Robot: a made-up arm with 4 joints. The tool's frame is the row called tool. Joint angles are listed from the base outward. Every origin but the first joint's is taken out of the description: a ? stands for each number. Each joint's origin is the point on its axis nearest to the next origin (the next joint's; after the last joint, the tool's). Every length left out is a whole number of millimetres.
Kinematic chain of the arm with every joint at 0, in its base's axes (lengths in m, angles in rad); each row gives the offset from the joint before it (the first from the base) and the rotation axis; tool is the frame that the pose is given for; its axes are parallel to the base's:
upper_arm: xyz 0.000 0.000 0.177 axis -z
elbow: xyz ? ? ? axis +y
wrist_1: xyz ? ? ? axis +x
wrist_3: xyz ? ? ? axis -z
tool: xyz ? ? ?
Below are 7 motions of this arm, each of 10 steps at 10 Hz.
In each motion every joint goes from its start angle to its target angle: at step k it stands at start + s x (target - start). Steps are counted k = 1, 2, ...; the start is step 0. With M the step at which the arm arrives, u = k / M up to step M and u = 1 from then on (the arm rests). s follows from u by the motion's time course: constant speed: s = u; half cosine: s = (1 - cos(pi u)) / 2; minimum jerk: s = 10 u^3 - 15 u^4 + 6 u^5.
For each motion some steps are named. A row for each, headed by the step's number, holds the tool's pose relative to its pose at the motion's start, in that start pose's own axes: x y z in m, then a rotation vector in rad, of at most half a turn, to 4 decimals.
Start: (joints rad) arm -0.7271 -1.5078 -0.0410 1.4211
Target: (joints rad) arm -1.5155 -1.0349 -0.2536 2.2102
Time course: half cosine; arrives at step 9
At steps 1, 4, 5, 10:
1: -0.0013 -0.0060 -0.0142 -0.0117 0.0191 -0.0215
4: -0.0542 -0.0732 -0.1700 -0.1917 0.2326 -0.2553
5: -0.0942 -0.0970 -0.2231 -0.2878 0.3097 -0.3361
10: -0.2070 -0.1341 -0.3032 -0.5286 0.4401 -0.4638

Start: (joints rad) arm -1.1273 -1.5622 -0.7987 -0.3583
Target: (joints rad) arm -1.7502 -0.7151 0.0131 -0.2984
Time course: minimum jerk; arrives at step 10
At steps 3, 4, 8, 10:
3: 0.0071 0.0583 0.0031 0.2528 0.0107 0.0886
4: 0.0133 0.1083 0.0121 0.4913 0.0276 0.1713
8: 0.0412 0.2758 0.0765 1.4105 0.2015 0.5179
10: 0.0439 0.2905 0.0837 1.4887 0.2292 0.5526

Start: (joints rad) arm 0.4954 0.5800 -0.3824 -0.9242
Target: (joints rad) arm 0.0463 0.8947 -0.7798 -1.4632
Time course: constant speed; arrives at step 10
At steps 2, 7, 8, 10:
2: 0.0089 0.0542 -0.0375 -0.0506 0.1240 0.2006
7: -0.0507 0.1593 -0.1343 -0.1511 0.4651 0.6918
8: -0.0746 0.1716 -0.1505 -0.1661 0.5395 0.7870
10: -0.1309 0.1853 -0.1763 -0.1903 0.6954 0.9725

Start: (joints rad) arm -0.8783 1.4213 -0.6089 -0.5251
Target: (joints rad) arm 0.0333 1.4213 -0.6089 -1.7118
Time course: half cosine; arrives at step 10
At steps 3, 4, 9, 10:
3: -0.0068 0.0949 -0.0127 0.1582 -0.0995 0.2209
4: -0.0209 0.1564 -0.0072 0.2514 -0.1888 0.3682
9: -0.1762 0.3576 0.0730 0.4836 -0.7838 0.9705
10: -0.1845 0.3627 0.0754 0.4850 -0.8122 0.9906

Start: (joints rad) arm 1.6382 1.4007 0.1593 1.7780
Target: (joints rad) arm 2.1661 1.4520 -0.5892 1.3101
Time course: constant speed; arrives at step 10
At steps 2, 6, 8, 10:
2: 0.0185 0.0255 -0.0293 -0.0014 -0.0464 0.0754
6: 0.0351 0.0745 -0.0949 -0.0244 -0.1382 0.2337
8: 0.0326 0.0979 -0.1314 -0.0451 -0.1826 0.3169
10: 0.0227 0.1203 -0.1704 -0.0710 -0.2252 0.4028

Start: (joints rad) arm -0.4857 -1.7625 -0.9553 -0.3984
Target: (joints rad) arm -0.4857 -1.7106 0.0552 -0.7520
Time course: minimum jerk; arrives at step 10
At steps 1, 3, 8, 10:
1: -0.0001 0.0010 0.0021 0.0081 -0.0031 0.0034
3: -0.0032 0.0166 0.0428 0.1523 -0.0633 0.0640
8: -0.0744 -0.0254 0.2707 0.8322 -0.4739 0.3308
10: -0.0832 -0.0371 0.2853 0.8791 -0.5115 0.3463

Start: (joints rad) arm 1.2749 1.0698 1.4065 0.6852
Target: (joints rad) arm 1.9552 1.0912 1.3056 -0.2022
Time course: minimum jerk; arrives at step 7
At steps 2, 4, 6, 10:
2: 0.0071 -0.0011 0.0158 0.0852 0.0044 0.1172
4: -0.0020 -0.0295 0.0867 0.3711 -0.0578 0.5017
6: -0.0358 -0.0840 0.1413 0.5614 -0.1734 0.7568
10: -0.0388 -0.0889 0.1447 0.5736 -0.1833 0.7734

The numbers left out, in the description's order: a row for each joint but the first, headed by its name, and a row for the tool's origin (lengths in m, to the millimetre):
elbow: 0.097 -0.398 0.000
wrist_1: 0.022 0.000 0.049
wrist_3: 0.000 0.119 0.015
tool: 0.343 0.002 0.000

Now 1 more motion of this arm.
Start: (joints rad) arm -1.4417 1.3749 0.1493 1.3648
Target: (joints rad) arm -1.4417 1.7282 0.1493 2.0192
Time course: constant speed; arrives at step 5
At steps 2, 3, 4, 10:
2: -0.0102 -0.0847 -0.0010 -0.1398 0.0105 -0.2824
3: -0.0249 -0.1238 0.0076 -0.2112 0.0020 -0.4227
4: -0.0456 -0.1588 0.0216 -0.2828 -0.0158 -0.5621
10: -0.0715 -0.1884 0.0406 -0.3540 -0.0431 -0.7002

